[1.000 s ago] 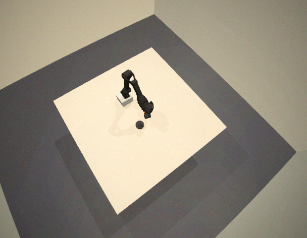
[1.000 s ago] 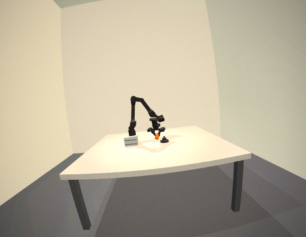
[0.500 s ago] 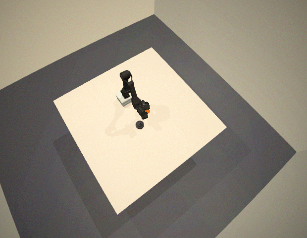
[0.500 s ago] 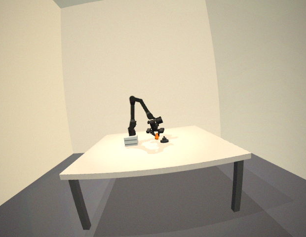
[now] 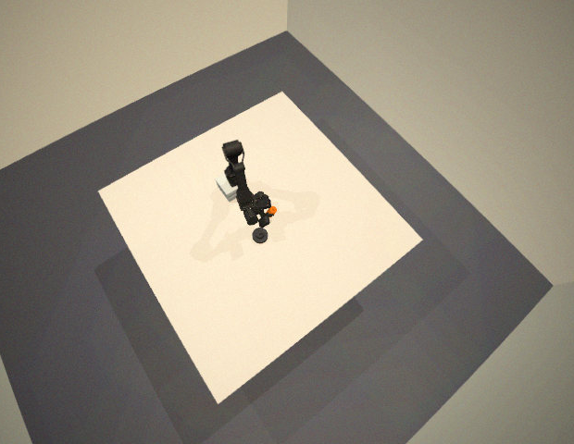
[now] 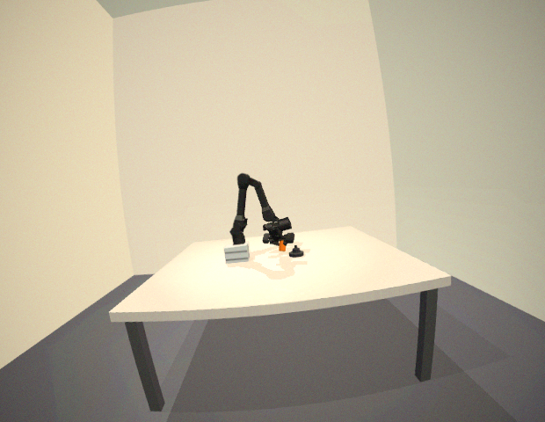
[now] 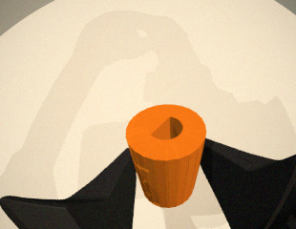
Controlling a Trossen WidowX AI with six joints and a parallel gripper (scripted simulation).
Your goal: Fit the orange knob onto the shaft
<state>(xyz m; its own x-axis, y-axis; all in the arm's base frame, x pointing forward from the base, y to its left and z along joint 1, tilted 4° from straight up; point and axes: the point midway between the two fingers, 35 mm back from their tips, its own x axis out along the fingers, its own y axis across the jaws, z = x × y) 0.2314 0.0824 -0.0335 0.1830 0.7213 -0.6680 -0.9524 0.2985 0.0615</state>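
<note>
The orange knob lies 1 cm to the right of my gripper tip. From my gripper tip the other things lie so: round pedestal: 8 cm ahead, 12 cm to the right.
</note>
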